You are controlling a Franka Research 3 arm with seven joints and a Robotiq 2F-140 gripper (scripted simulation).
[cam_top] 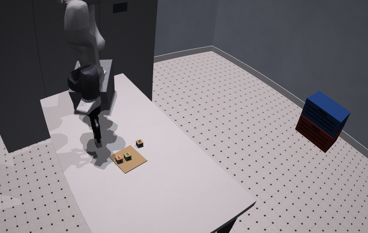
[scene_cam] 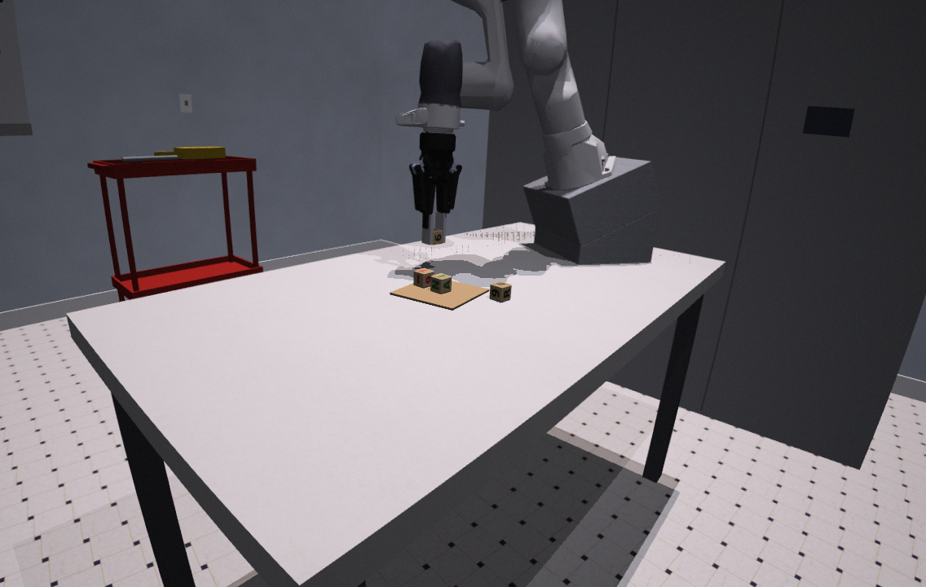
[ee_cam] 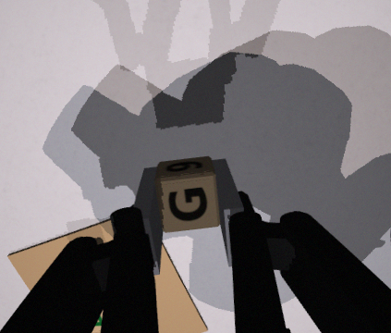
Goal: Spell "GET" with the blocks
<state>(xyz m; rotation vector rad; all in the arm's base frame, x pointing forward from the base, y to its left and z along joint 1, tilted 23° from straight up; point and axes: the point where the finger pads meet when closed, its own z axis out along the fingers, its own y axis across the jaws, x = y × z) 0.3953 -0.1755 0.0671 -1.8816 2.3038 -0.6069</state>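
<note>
My gripper is now 12 cm short of the E block, 10 cm to the right of it and 8 cm above it. Round my hand: G block: 2 cm below; mat: 12 cm ahead, 10 cm to the left, 10 cm below; T block: 11 cm ahead, 5 cm to the left, 8 cm below.
</note>
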